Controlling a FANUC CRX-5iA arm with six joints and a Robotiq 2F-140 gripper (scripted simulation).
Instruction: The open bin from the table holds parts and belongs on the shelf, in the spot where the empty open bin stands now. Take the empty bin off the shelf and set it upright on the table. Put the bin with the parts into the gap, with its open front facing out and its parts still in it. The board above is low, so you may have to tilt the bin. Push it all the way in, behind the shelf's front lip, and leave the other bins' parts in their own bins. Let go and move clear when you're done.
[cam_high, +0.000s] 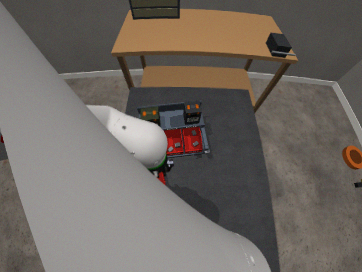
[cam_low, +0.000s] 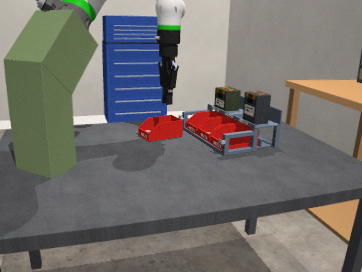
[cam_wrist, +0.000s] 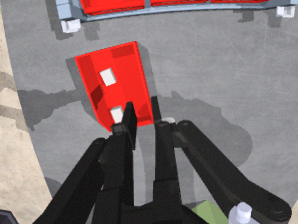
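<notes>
My hand is 18 cm above the part, 7 cm to the right of it and 1 cm short of it. Round my hand: grey shelf: 26 cm ahead, 12 cm below, 4 cm to the right; then dark box: 34 cm ahead, 15 cm to the right, 3 cm below.
</notes>
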